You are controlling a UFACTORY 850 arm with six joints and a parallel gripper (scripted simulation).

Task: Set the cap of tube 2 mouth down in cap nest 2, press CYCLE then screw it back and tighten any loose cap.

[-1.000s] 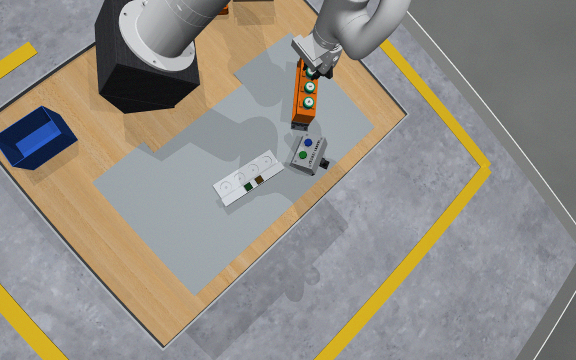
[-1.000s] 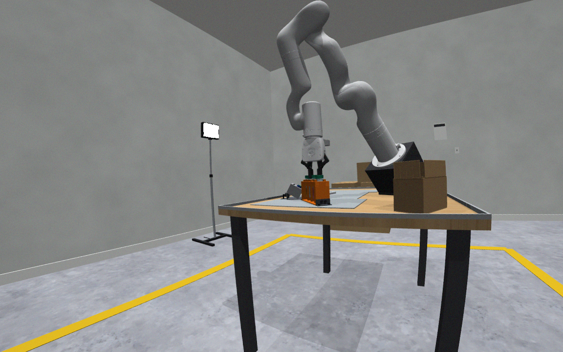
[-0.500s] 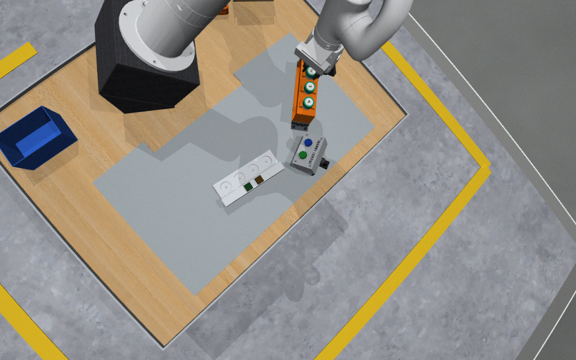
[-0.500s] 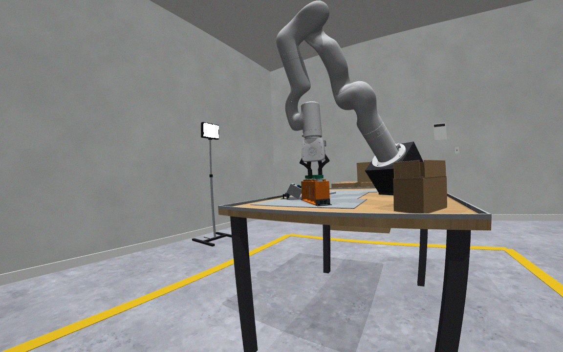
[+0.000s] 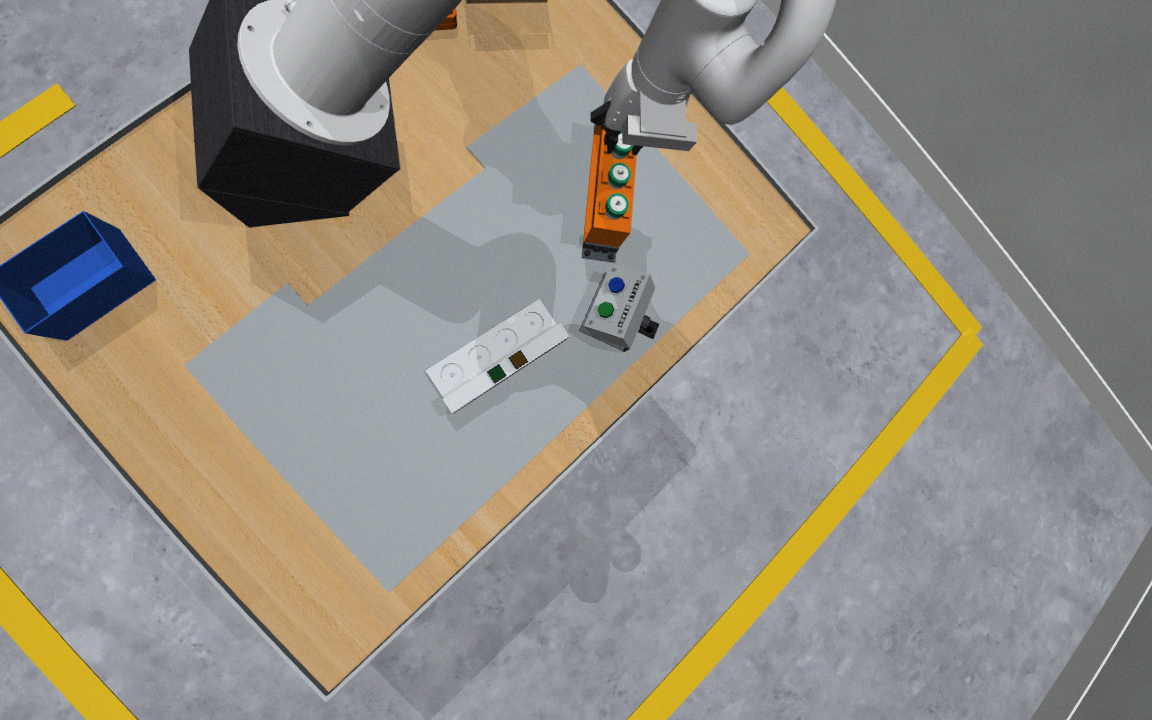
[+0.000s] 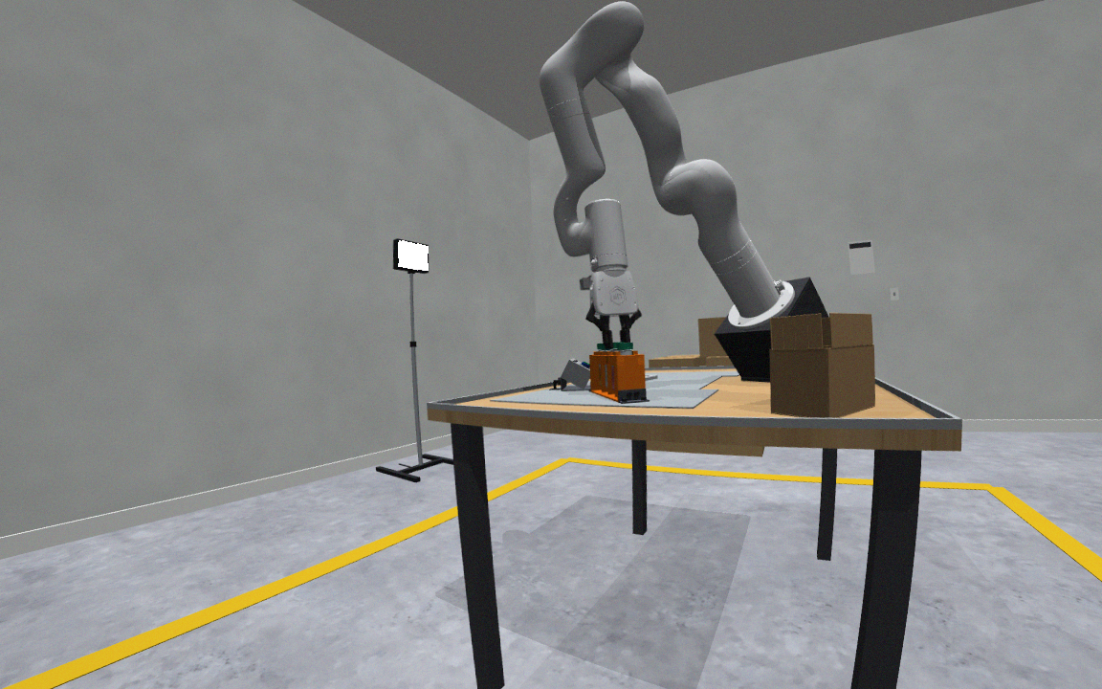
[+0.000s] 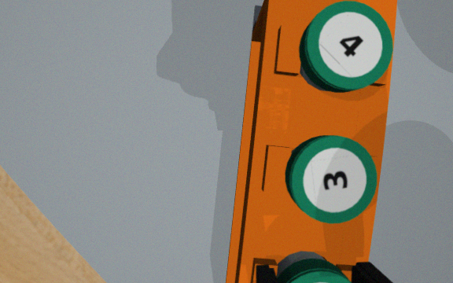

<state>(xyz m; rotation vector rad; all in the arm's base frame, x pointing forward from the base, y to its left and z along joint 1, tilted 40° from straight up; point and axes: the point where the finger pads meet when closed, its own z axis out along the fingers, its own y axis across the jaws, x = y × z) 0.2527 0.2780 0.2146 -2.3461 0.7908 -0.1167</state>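
My gripper is now 1 cm above the green-rimmed cap. Round my hand: blue cycle key 18 cm ahead, 12 cm to the right, 6 cm below; then key housing 21 cm ahead, 14 cm to the right, 8 cm below; then green ready key 21 cm ahead, 16 cm to the right, 6 cm below.
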